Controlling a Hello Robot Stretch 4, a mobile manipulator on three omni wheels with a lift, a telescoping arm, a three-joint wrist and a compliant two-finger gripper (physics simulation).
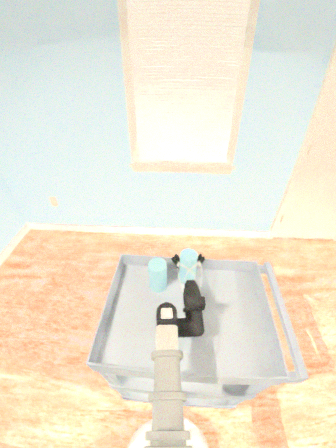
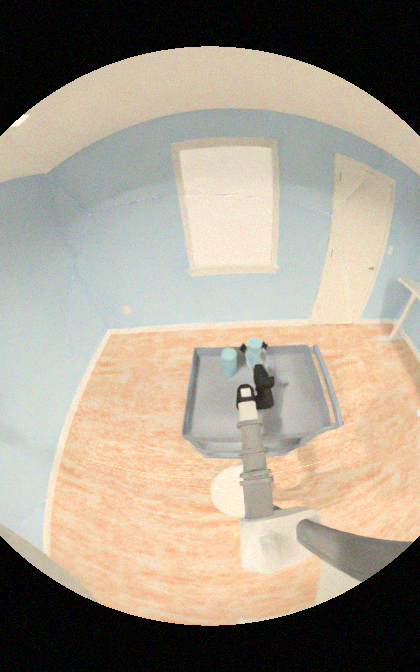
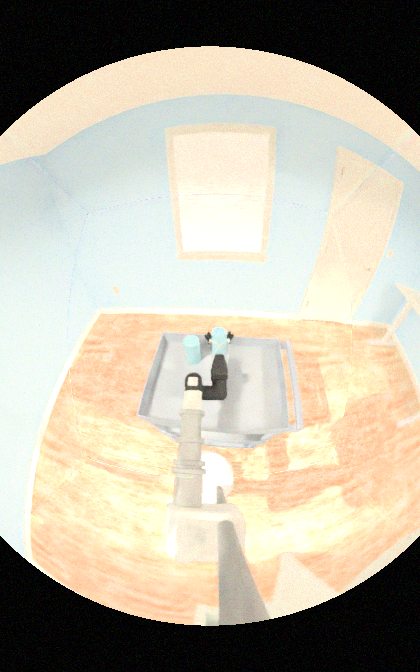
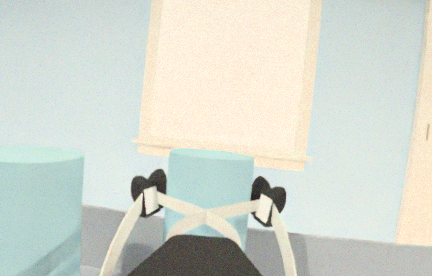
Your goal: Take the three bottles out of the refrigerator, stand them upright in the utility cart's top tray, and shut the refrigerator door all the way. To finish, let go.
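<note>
My gripper (image 1: pixel 188 259) (image 2: pixel 254 346) (image 3: pixel 219 337) (image 4: pixel 209 188) is shut on a light-blue bottle (image 1: pixel 188 254) (image 2: pixel 254 342) (image 3: pixel 219 332) (image 4: pixel 210 170), held upright at the far edge of the utility cart's grey top tray (image 1: pixel 240 320) (image 2: pixel 305 390) (image 3: pixel 265 395) (image 4: pixel 345 257). Whether its base touches the tray is unclear. Another light-blue bottle (image 1: pixel 158 275) (image 2: pixel 229 362) (image 3: pixel 192 350) (image 4: pixel 35 210) stands upright in the tray, to the left of the held one with a gap between them. The third bottle and the refrigerator do not show.
The tray has a raised rim and a handle bar (image 1: pixel 281 320) (image 2: pixel 327 385) (image 3: pixel 294 385) on its right side. My arm (image 1: pixel 167 390) (image 2: pixel 253 450) (image 3: pixel 190 445) reaches over the near rim. A wall with a window (image 1: pixel 182 85) and a door (image 2: pixel 357 240) stands behind the cart. A white table (image 2: pixel 405 312) is at the far right.
</note>
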